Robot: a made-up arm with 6 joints.
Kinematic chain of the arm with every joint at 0, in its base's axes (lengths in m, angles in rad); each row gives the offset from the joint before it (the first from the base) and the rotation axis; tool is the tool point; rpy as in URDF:
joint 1: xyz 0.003 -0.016 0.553 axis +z
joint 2: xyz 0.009 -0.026 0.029 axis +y
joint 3: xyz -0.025 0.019 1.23 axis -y
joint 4: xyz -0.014 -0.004 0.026 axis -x
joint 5: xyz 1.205 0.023 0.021 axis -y
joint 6: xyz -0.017 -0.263 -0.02 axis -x
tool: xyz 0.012 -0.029 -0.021 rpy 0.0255 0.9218 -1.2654
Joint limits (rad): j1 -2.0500..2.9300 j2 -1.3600..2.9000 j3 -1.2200..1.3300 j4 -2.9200..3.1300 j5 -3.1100..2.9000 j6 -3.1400..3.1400
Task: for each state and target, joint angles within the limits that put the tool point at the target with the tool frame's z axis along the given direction. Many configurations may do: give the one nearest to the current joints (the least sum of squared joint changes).
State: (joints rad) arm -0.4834 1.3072 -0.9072 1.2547 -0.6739 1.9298
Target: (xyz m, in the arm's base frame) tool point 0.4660 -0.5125 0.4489 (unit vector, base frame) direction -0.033 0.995 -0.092
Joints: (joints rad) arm -0.7438 0.5182 -1.2129 1.2634 0.0274 1.9760
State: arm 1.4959 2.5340 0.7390 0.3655 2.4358 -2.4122
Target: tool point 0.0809 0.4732 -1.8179 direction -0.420 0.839 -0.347
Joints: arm 1.7906 2.8805 1.2748 0.4049 2.5977 -2.0790
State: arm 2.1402 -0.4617 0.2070 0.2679 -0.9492 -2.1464
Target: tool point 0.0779 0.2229 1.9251 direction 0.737 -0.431 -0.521
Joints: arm 2.1030 -0.7905 -0.4722 0.5041 -1.3355 -1.9915
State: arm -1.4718 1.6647 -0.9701 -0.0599 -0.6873 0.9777
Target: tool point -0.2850 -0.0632 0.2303 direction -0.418 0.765 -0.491
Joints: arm -1.7106 1.6901 -1.2200 -0.2638 -0.8229 0.4597
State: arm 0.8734 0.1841 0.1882 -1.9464 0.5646 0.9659
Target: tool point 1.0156 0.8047 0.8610 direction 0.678 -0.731 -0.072
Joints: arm 0.6669 0.3928 -0.2005 -1.7356 0.1108 1.0565
